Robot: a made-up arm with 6 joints. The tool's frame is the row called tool.
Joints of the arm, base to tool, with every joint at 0 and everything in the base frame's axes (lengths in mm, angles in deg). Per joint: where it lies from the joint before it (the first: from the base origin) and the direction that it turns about. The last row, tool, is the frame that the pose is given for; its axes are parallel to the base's.
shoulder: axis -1 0 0 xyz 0.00 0.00 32.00
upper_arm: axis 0 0 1 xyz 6.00 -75.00 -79.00
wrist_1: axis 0 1 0 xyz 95.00 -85.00 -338.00
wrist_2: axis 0 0 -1 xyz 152.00 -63.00 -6.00
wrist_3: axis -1 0 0 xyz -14.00 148.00 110.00
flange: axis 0 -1 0 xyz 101.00 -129.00 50.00
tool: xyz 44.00 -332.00 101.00
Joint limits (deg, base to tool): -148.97..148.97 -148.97..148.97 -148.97..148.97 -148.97..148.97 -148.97..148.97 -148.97..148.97
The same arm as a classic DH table. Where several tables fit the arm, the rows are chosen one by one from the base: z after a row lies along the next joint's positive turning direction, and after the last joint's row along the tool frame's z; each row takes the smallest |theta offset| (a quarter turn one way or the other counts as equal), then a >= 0, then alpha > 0; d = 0 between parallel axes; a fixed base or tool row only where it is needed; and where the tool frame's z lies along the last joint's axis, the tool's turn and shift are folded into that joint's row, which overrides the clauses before.
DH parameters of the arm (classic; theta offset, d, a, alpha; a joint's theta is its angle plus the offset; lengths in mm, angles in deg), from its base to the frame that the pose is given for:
base (fixed): -90 32 0 90
shoulder: 0 -6 75 -90
upper_arm: 90 -417 95 -90
wrist_1: 0 -148 152 -90
wrist_2: -90 -104 148 90
wrist_3: -90 -87 50 90
flange: -90 461 44 -90
tool (fixed): 0 101 0 0
Joint limits (deg, base to tool): -148.97..148.97 -148.97..148.97 -148.97..148.97 -148.97..148.97 -148.97..148.97 -148.97..148.97

